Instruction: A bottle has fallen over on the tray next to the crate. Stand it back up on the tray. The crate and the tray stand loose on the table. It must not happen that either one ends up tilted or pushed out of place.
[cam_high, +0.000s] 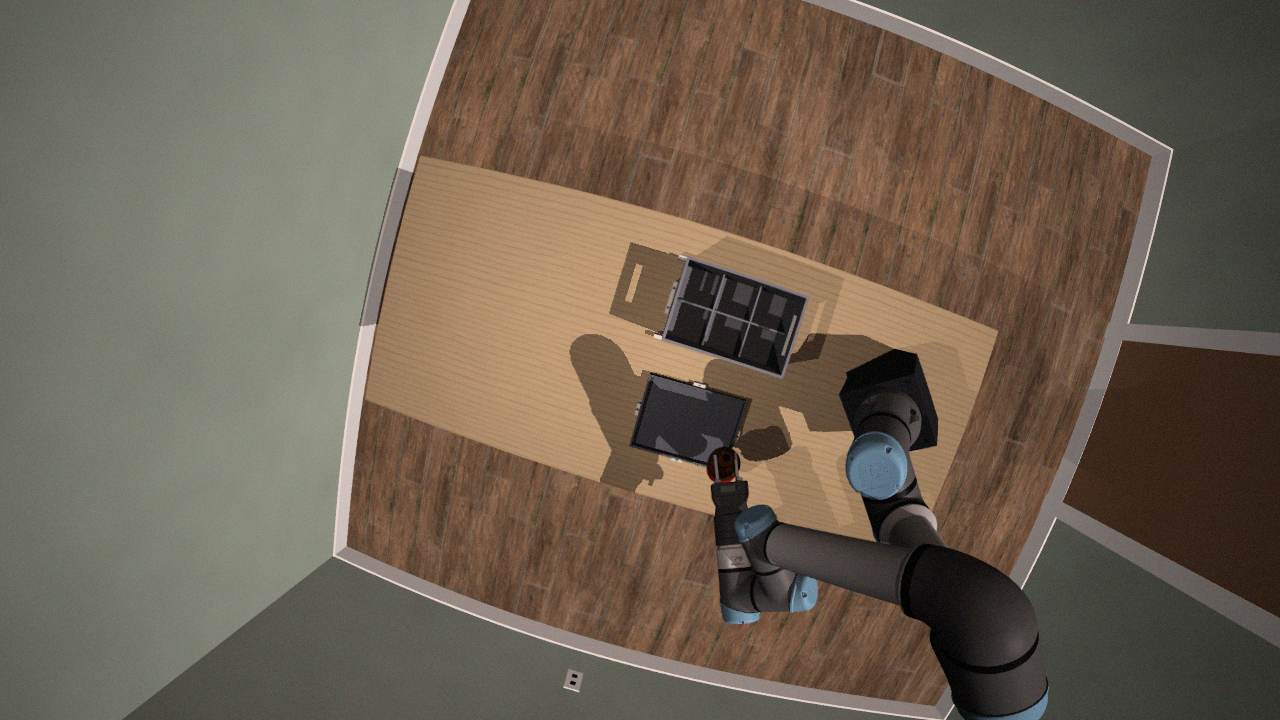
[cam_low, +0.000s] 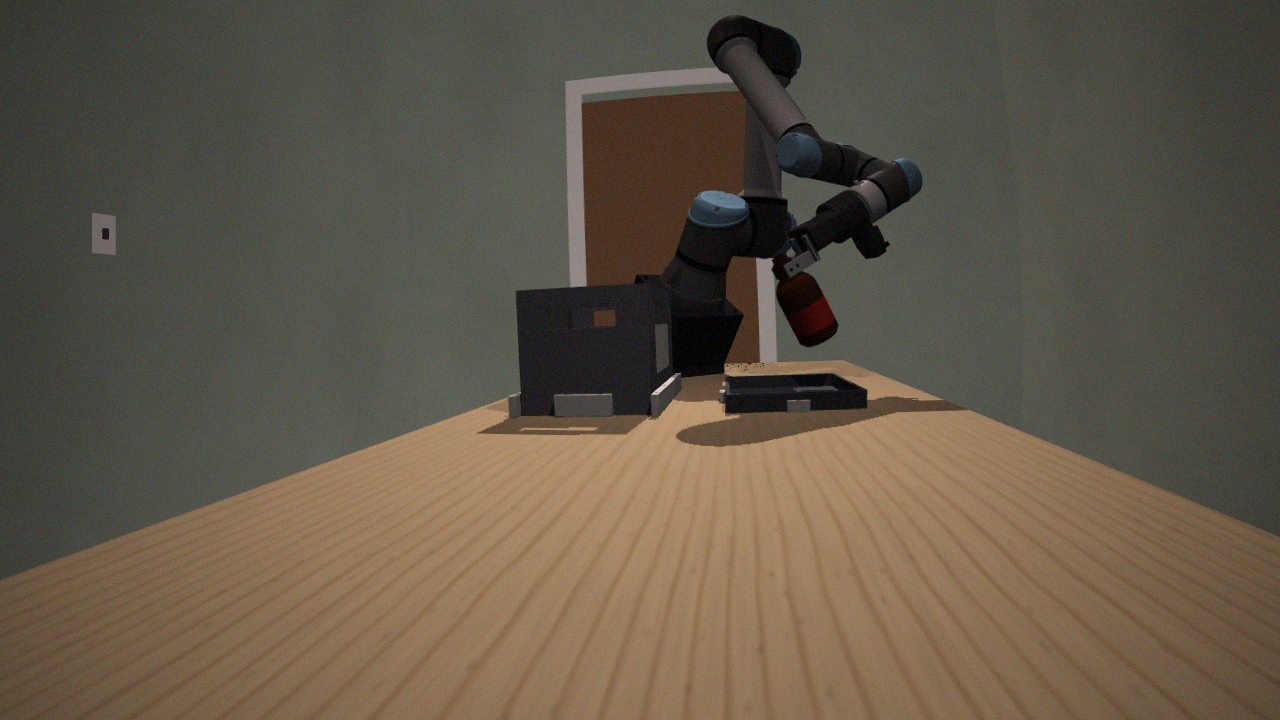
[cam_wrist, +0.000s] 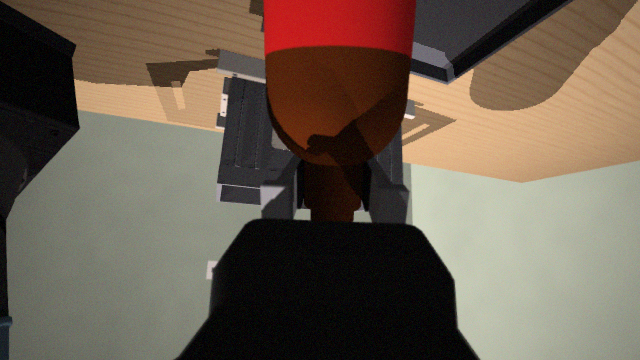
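The bottle lies 50 mm below my hand, 20 mm to the left of it and 10 mm behind it. Round my hand: dark crate 300 mm to the right, 120 mm below, 50 mm ahead; dark tray 190 mm below, 80 mm ahead, 20 mm to the right.
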